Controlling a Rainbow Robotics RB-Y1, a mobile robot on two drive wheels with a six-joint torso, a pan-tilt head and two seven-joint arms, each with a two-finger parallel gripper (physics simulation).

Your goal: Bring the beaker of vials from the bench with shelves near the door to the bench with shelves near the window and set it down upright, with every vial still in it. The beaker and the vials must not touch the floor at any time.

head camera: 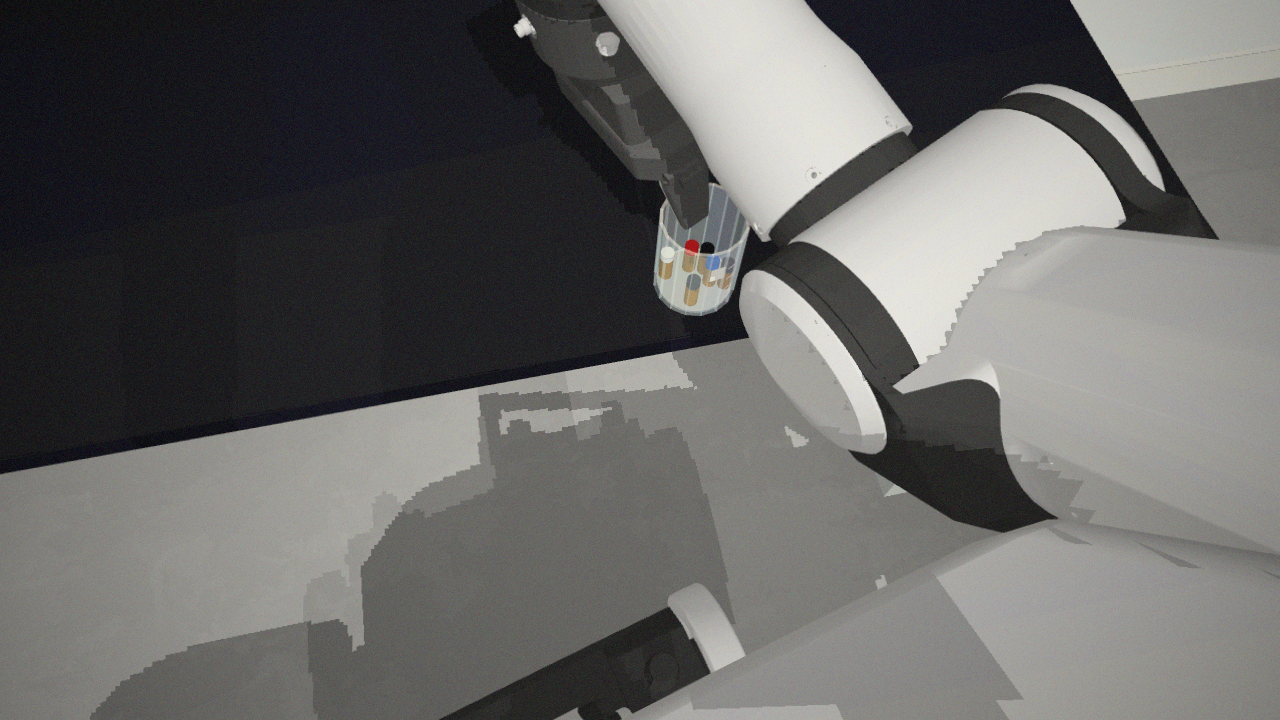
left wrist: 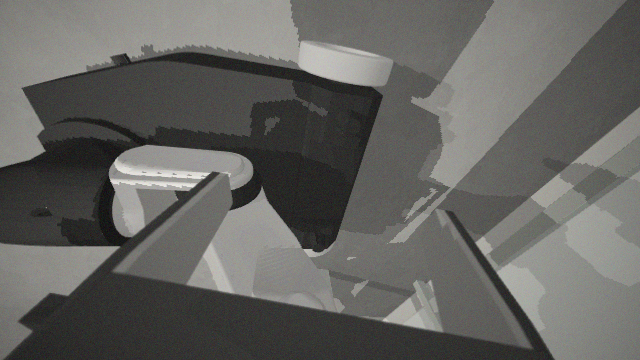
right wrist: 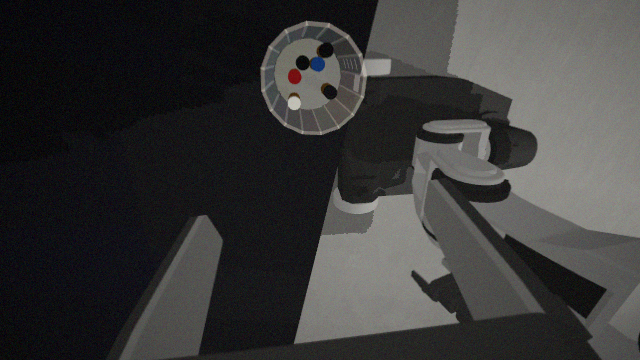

Path:
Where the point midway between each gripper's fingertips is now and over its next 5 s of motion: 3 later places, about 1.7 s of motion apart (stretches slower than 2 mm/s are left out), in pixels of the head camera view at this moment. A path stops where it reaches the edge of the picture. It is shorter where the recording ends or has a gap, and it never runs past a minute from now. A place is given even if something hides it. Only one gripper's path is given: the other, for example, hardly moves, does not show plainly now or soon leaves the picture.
The right gripper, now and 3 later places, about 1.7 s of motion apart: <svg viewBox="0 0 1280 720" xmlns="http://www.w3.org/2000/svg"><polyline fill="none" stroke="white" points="649,167 743,76 803,142 780,218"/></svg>

